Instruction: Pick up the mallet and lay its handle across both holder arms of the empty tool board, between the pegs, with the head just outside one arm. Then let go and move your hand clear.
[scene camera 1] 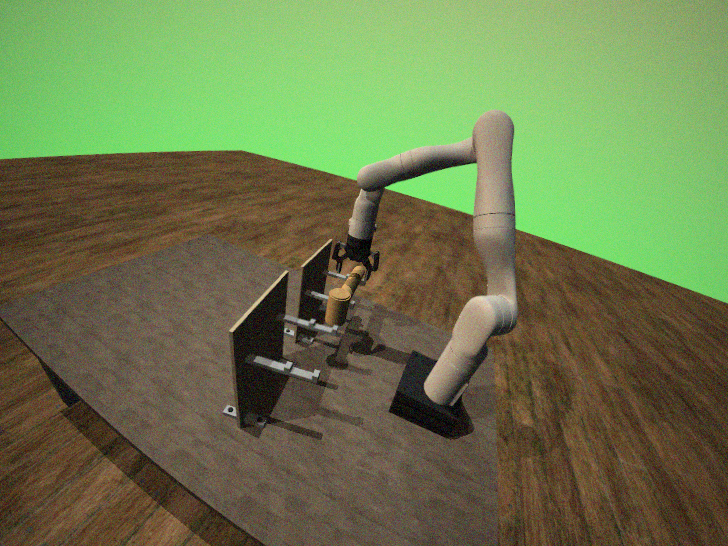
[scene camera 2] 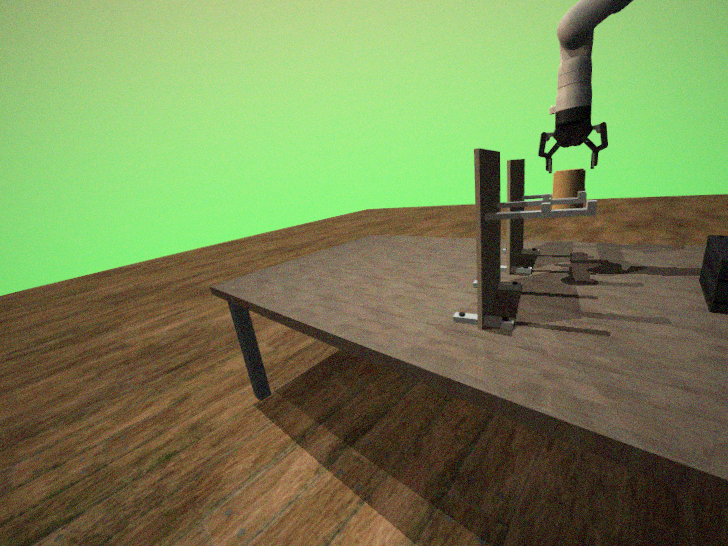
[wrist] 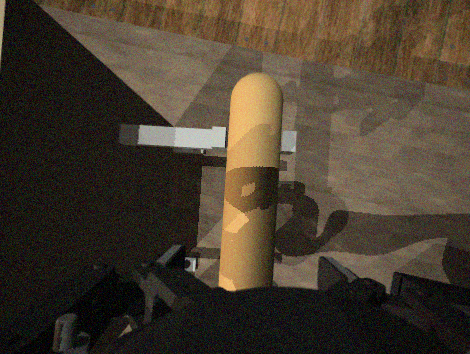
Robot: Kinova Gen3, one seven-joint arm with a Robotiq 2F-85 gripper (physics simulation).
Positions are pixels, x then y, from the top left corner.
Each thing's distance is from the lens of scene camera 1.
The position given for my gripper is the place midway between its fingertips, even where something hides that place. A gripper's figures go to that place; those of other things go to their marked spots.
my gripper (scene camera 1: 352, 276): 0.88 m
mallet (scene camera 1: 339, 298): 0.75 m
tool board (scene camera 1: 313, 273): 0.91 m
The marked spots on the tool board and the mallet are 0.19 m apart.
